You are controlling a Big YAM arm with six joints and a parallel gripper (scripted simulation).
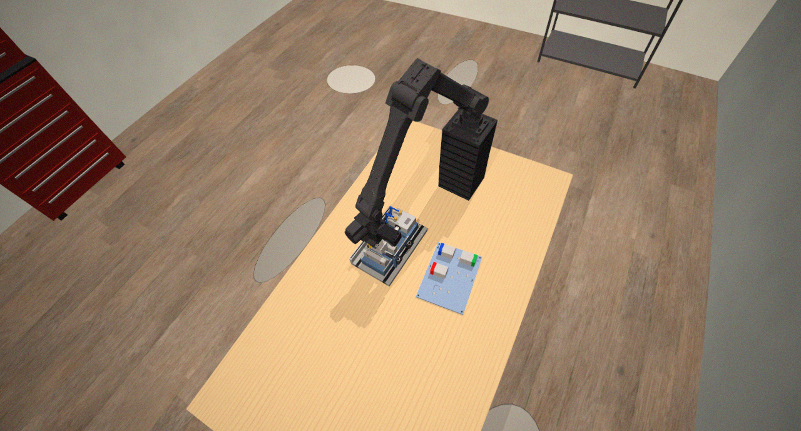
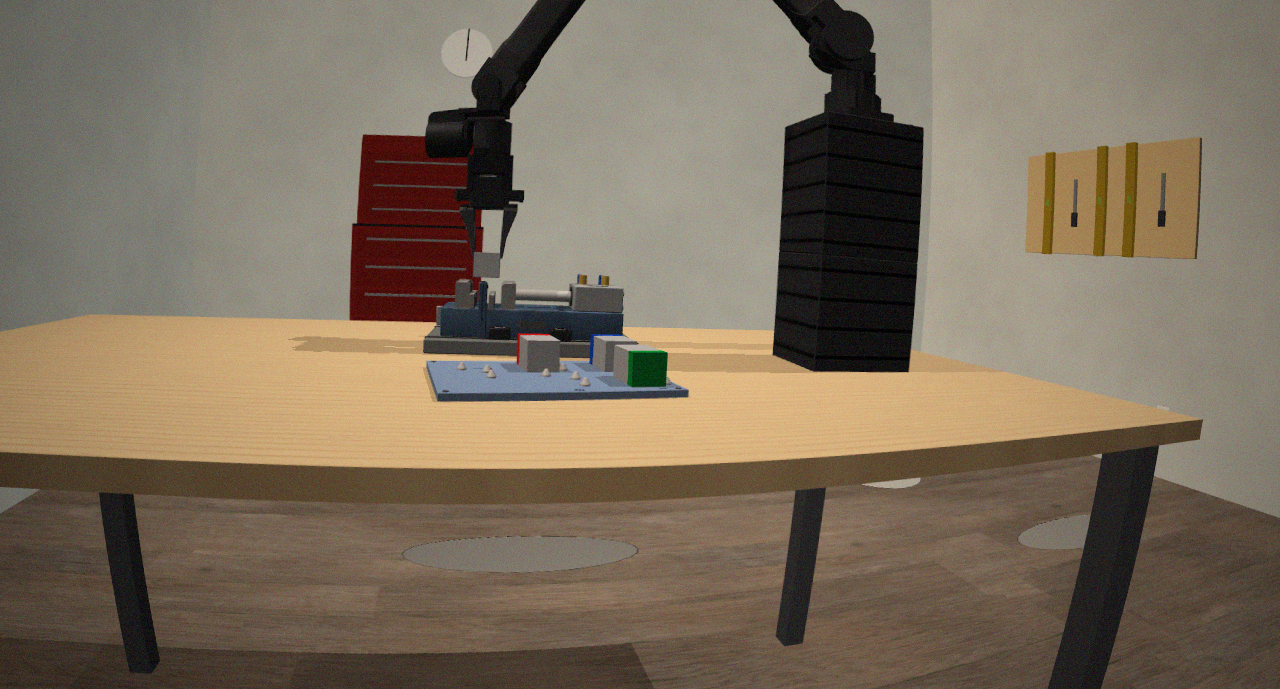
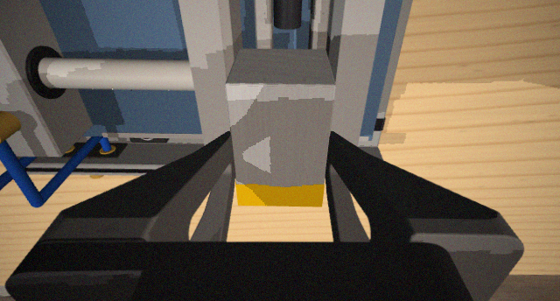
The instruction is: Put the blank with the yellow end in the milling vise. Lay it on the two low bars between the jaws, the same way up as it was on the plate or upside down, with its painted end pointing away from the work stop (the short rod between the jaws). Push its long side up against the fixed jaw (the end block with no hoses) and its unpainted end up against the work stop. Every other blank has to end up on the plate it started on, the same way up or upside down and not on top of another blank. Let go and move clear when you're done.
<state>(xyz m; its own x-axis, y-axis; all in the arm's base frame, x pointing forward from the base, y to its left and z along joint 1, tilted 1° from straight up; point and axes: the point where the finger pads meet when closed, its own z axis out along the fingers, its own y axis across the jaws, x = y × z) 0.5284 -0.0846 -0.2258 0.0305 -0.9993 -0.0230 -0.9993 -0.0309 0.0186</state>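
Right now the yellow-ended blank is 2 cm below my hand. Round my hand: work stop rod (5 cm to the left, 5 cm below); then fixed jaw (6 cm below, 3 cm ahead, 1 cm to the left); then moving jaw (6 cm below, 3 cm behind, 1 cm to the left).
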